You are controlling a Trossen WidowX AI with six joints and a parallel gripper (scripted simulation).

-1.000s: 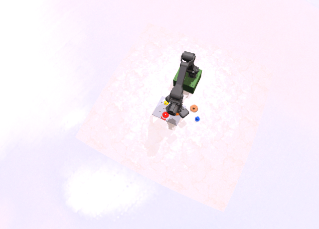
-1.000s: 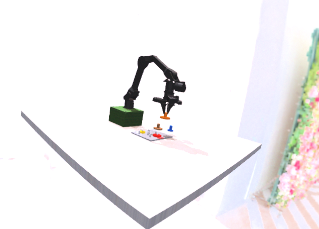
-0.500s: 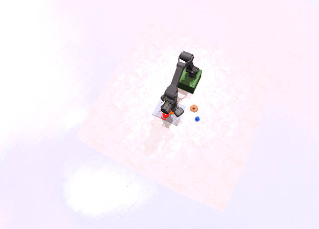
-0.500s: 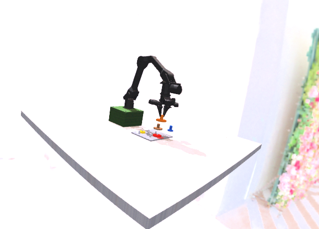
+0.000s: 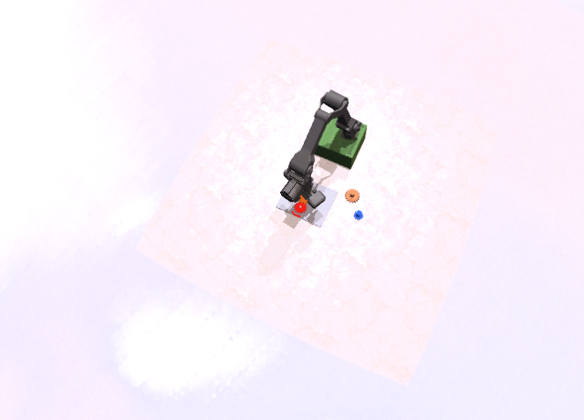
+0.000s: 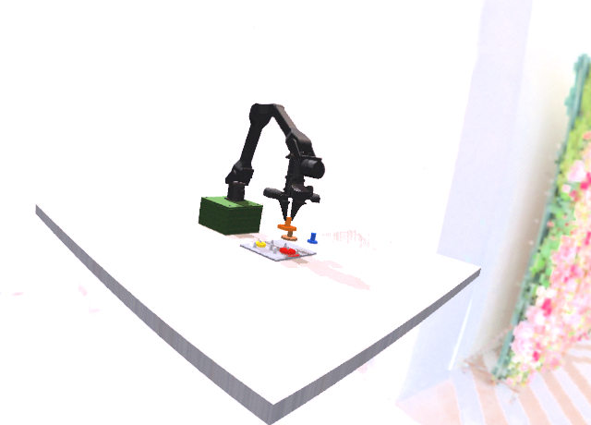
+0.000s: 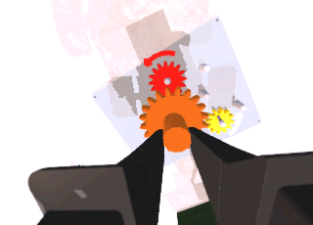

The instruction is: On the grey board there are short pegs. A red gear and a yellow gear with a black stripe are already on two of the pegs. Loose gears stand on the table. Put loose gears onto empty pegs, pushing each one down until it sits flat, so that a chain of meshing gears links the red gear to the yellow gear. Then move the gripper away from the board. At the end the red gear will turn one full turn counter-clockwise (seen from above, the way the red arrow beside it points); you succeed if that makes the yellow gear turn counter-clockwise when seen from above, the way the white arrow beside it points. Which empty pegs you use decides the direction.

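Right now my gripper tip is 90 mm above the yellow gear, 70 mm past it and 40 mm to the left of it. From my gripper tip the other things lie so: brown gear (180 mm to the left, 90 mm below, 80 mm behind); red gear (90 mm below, 30 mm ahead, 20 mm to the right); orange gear (10 mm below).
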